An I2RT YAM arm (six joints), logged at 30 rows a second.
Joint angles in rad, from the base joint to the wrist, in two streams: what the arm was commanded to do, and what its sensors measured. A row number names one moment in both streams.
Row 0, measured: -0.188, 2.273, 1.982, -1.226, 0.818, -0.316
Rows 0 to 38, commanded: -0.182, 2.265, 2.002, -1.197, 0.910, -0.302; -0.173, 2.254, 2.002, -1.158, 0.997, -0.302; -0.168, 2.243, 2.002, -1.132, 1.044, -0.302; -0.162, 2.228, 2.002, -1.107, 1.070, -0.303; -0.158, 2.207, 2.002, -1.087, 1.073, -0.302; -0.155, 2.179, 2.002, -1.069, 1.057, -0.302; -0.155, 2.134, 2.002, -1.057, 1.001, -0.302; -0.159, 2.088, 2.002, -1.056, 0.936, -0.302; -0.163, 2.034, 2.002, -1.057, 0.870, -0.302; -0.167, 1.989, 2.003, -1.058, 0.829, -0.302; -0.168, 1.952, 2.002, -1.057, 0.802, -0.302; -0.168, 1.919, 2.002, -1.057, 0.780, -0.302; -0.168, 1.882, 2.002, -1.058, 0.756, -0.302; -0.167, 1.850, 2.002, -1.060, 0.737, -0.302; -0.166, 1.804, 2.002, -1.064, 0.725, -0.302; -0.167, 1.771, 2.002, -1.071, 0.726, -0.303; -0.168, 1.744, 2.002, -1.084, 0.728, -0.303; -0.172, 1.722, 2.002, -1.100, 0.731, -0.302; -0.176, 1.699, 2.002, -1.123, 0.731, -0.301; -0.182, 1.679, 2.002, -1.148, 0.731, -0.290; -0.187, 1.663, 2.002, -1.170, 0.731, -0.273; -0.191, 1.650, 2.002, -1.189, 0.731, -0.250; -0.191, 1.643, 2.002, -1.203, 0.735, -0.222; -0.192, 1.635, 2.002, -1.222, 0.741, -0.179; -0.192, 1.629, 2.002, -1.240, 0.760, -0.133; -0.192, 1.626, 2.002, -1.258, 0.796, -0.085; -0.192, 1.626, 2.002, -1.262, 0.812, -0.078; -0.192, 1.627, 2.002, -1.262, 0.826, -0.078; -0.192, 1.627, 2.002, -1.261, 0.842, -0.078; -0.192, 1.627, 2.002, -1.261, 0.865, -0.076; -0.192, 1.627, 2.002, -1.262, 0.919, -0.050; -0.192, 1.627, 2.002, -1.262, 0.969, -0.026; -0.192, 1.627, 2.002, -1.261, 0.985, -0.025; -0.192, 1.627, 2.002, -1.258, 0.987, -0.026; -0.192, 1.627, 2.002, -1.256, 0.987, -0.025; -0.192, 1.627, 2.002, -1.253, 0.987, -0.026; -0.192, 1.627, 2.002, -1.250, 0.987, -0.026; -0.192, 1.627, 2.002, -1.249, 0.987, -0.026; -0.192, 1.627, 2.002, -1.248, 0.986, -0.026
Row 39, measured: -0.190, 1.662, 1.985, -1.261, 0.926, -0.059
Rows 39 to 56, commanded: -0.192, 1.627, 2.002, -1.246, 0.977, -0.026; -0.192, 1.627, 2.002, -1.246, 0.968, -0.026; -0.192, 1.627, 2.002, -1.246, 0.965, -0.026; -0.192, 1.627, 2.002, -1.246, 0.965, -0.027; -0.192, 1.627, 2.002, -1.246, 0.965, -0.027; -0.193, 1.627, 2.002, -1.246, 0.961, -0.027; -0.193, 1.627, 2.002, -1.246, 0.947, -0.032; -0.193, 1.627, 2.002, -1.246, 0.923, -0.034; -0.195, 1.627, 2.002, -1.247, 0.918, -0.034; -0.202, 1.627, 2.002, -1.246, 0.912, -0.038; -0.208, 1.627, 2.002, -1.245, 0.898, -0.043; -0.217, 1.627, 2.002, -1.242, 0.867, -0.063; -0.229, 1.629, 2.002, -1.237, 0.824, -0.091; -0.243, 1.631, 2.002, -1.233, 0.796, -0.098; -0.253, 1.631, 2.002, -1.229, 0.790, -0.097; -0.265, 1.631, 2.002, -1.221, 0.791, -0.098; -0.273, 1.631, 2.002, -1.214, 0.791, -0.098; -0.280, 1.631, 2.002, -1.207, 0.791, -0.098
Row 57, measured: -0.255, 1.662, 1.985, -1.229, 0.806, -0.086
